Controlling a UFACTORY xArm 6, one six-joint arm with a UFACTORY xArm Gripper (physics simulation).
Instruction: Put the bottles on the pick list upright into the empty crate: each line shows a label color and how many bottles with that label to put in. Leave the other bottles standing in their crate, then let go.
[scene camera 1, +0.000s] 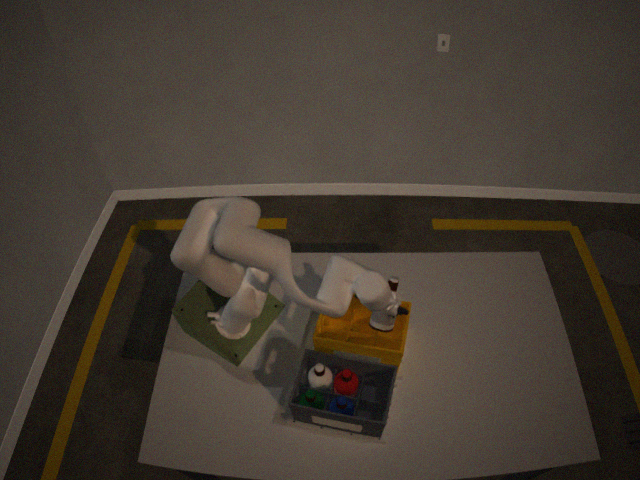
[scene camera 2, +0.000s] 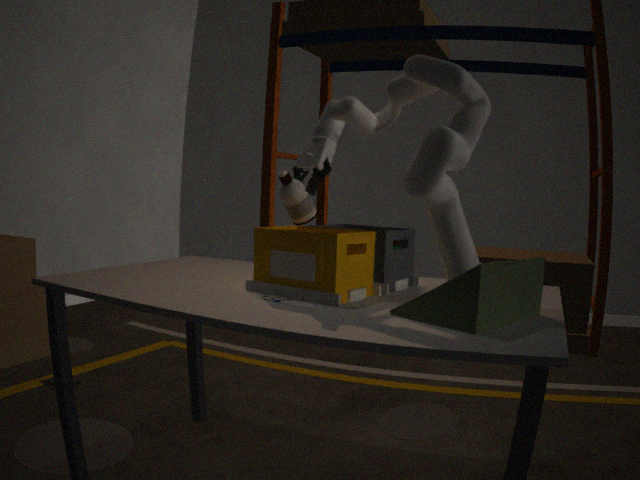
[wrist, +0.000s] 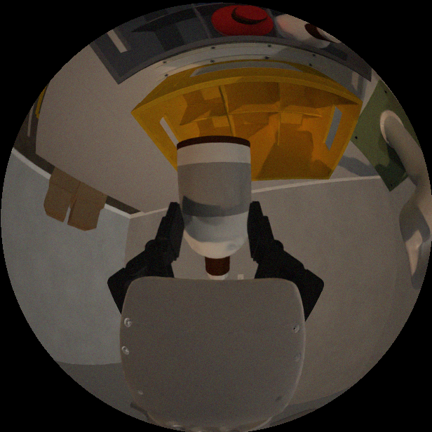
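Pixels of known places: gripper, fingertip midpoint: (scene camera 2: 301, 192); arm's base, link origin: (scene camera 1: 232, 321).
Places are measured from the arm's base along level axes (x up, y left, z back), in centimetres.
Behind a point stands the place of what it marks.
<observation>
My gripper (scene camera 2: 306, 181) {z -46.9, x 21.2, y -17.7 cm} (wrist: 214, 213) is shut on a white bottle (scene camera 1: 382, 321) {z -45.8, x 19.2, y -20.5 cm} (scene camera 2: 298, 201) {z -46.5, x 18.9, y -12.9 cm} (wrist: 215, 175) with a brown neck and a grey-looking label. The bottle is tilted, its base down toward the yellow crate. It hangs above the yellow crate (scene camera 1: 356, 348) {z -38.0, x 9.9, y -22.8 cm} (scene camera 2: 356, 279) {z -29.5, x -0.7, y -9.2 cm} (wrist: 310, 160), whose visible compartments hold no bottle. The grey crate (scene camera 1: 372, 426) {z -37.5, x 7.0, y -47.5 cm} (scene camera 2: 398, 266) {z -19.9, x 0.9, y -28.4 cm} (wrist: 120, 70) beside it holds an upright white bottle (scene camera 1: 320, 378) {z -26.0, x 6.4, y -29.0 cm} (wrist: 295, 30), red bottle (scene camera 1: 345, 383) {z -32.8, x 6.5, y -32.1 cm} (wrist: 240, 26), green bottle (scene camera 1: 311, 399) {z -22.2, x 8.8, y -36.2 cm} and blue bottle (scene camera 1: 341, 406) {z -30.1, x 9.0, y -40.1 cm}. No pick list can be read.
The arm stands on a green wedge base (scene camera 1: 196, 320) {z 11.9, x 4.6, y -0.5 cm} (scene camera 2: 506, 297) {z 8.1, x 0.6, y 16.1 cm} (wrist: 372, 115) at one end of the table (scene camera 1: 491, 361) {z -85.3, x -6.1, y -32.0 cm} (scene camera 2: 196, 273) {z -86.0, x -6.0, y -32.8 cm} (wrist: 100, 130). An orange-posted rack (scene camera 2: 269, 113) stands behind. Brown boxes (wrist: 75, 200) stand on the floor in the wrist view.
</observation>
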